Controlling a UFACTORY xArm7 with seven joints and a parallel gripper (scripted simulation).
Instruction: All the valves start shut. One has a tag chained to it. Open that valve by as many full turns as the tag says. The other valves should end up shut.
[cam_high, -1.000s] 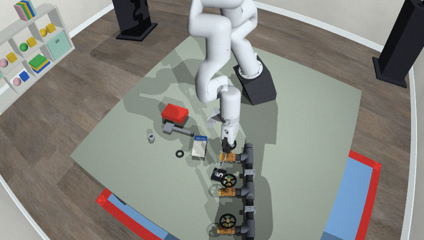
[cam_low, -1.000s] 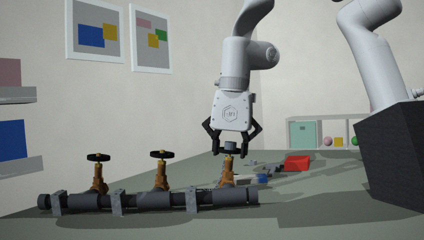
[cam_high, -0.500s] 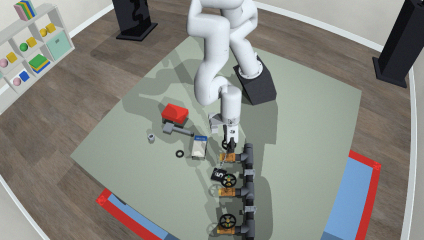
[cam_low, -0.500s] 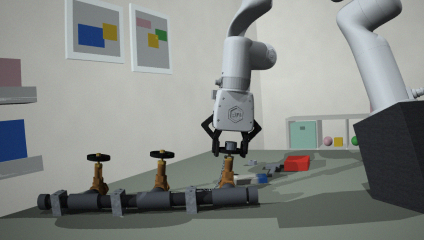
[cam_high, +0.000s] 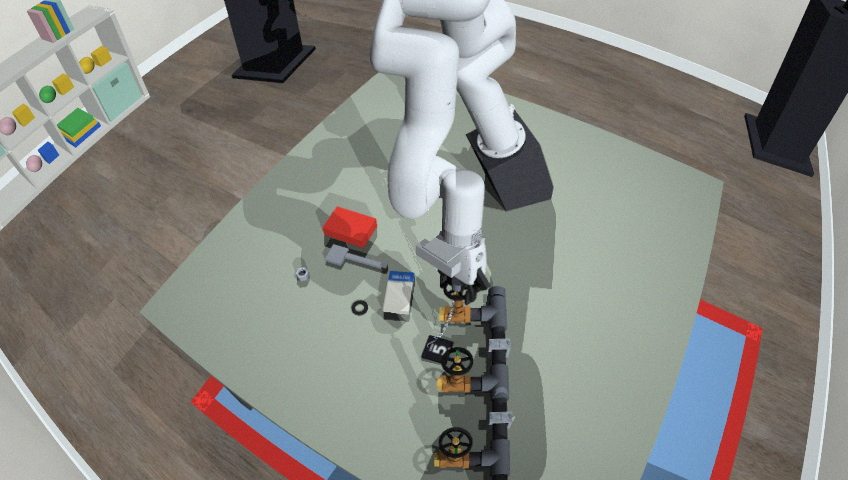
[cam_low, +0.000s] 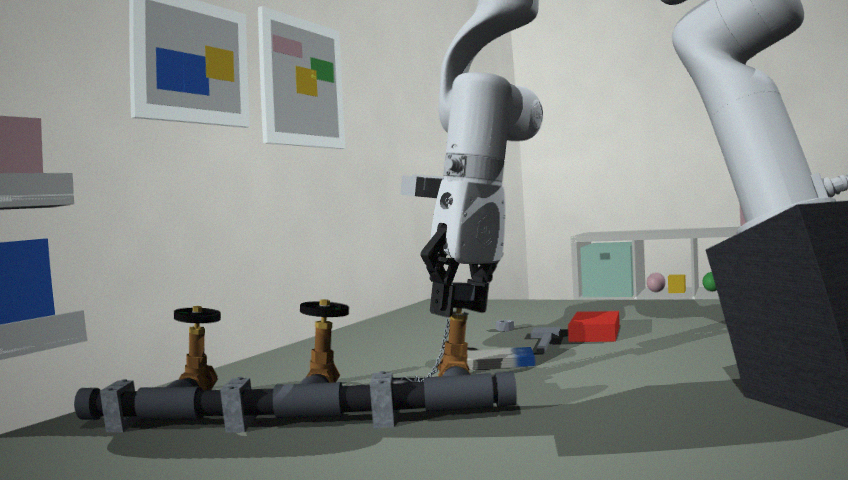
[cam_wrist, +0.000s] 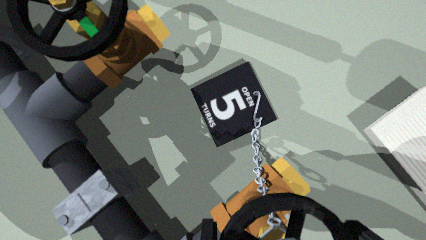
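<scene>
The grey cap lies 1 cm above my hand. From my hand the other things lie so: black washer: 5 cm ahead, 23 cm to the right, 12 cm below; then blue box: 1 cm behind, 15 cm to the right, 11 cm below; then black tag: 10 cm ahead, 2 cm to the right, 12 cm below.
</scene>
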